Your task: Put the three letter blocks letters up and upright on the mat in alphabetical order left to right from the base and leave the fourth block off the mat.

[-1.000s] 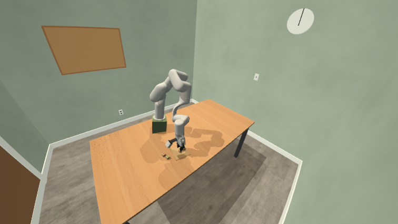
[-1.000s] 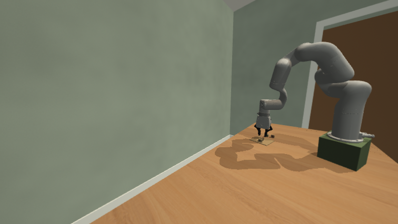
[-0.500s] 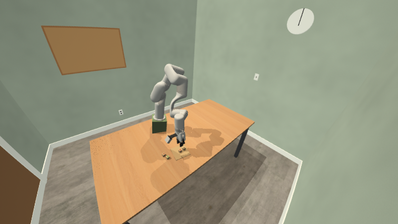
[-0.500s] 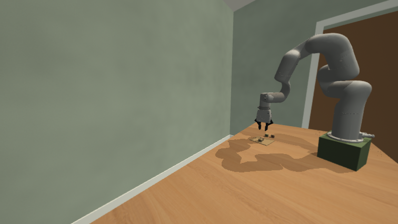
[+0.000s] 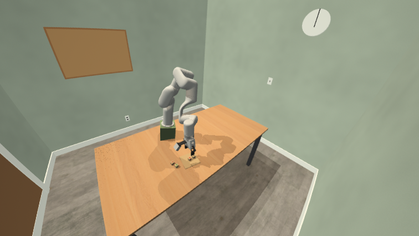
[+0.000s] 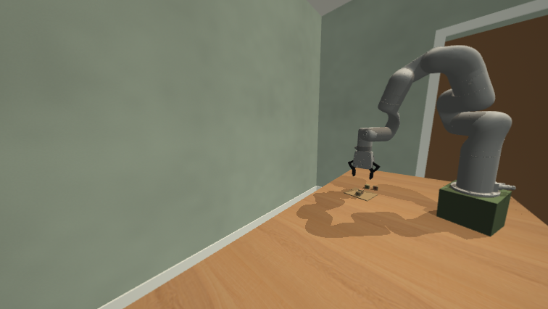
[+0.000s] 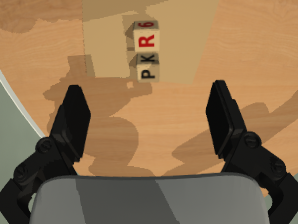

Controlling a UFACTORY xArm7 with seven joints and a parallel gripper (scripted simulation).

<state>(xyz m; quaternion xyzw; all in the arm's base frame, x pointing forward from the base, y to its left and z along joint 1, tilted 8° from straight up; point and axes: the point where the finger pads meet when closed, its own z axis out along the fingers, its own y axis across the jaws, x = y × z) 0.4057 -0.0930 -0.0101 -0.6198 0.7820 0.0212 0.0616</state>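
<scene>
Now: hand 12 cm to the left of the green-topped block, 10 cm above it and 3 cm past it. Round my hand: tan mat: 11 cm below.
</scene>
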